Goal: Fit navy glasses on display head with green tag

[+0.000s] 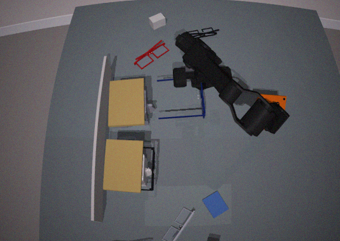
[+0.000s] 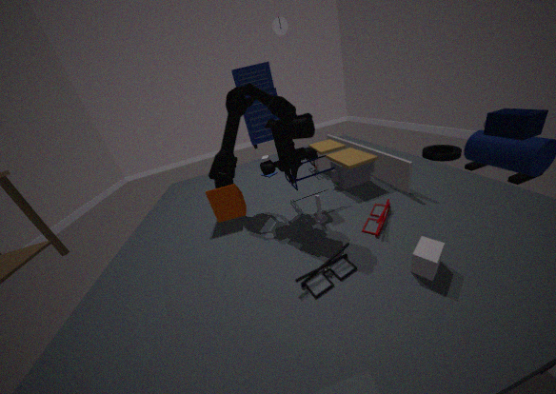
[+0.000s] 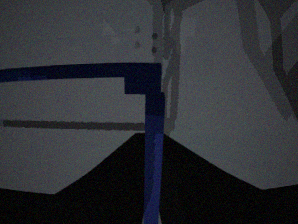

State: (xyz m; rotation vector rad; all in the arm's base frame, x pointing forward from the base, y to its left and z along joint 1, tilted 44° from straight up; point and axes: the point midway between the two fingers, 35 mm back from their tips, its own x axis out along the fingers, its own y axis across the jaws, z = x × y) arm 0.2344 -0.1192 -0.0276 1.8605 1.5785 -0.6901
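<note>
My gripper tip is 30 mm short of the white peg, 120 mm to the left of it and 70 mm above it. From my gripper tip the other things lie so: blue pad (20 mm behind, 390 mm to the left, 90 mm below); then white wall (360 mm ahead, 140 mm to the left, 40 mm below).
</note>
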